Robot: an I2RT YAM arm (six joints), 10 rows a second.
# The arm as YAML. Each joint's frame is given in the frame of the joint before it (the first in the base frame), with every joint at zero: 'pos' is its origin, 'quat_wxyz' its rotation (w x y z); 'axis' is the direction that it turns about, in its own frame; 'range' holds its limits. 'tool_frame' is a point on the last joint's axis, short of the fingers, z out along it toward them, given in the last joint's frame.
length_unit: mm
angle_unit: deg
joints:
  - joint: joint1
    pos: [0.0, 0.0, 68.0]
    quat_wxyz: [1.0, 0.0, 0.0, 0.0]
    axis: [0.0, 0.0, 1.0]
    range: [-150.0, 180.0]
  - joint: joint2
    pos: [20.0, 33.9, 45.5]
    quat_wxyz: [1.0, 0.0, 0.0, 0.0]
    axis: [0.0, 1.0, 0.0]
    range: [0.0, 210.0]
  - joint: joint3
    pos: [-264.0, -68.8, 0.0]
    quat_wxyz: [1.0, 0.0, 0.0, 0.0]
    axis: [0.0, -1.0, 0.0]
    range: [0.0, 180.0]
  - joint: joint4
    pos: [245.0, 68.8, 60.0]
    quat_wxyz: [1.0, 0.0, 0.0, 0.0]
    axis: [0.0, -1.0, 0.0]
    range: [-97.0, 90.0]
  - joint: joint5
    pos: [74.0, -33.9, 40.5]
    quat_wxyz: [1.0, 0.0, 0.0, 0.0]
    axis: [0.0, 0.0, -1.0]
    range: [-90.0, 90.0]
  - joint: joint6
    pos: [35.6, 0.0, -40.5]
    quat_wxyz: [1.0, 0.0, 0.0, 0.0]
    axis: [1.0, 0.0, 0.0]
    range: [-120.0, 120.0]
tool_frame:
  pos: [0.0, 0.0, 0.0]
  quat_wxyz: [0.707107, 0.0, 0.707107, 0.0]
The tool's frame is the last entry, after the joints.
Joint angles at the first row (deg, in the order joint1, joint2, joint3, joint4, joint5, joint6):
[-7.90, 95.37, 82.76, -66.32, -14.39, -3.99]
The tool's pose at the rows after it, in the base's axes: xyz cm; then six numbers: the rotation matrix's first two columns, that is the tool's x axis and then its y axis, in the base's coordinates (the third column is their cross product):
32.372, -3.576, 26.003, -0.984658, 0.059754, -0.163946, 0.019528, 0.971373, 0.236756
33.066, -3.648, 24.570, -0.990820, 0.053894, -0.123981, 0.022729, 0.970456, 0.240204
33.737, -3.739, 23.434, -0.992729, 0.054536, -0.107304, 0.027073, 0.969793, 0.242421
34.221, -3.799, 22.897, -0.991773, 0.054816, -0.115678, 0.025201, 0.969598, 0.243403
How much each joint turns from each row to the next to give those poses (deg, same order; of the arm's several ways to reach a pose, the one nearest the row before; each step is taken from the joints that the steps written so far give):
[0.02, 2.84, 0.00, 0.11, -0.18, -0.50]
[0.04, 2.67, 0.00, 0.26, 0.02, -0.35]
[0.00, 2.10, 0.00, 1.13, -0.02, 0.02]
[0.00, 1.00, 0.00, 1.49, -0.11, 0.02]

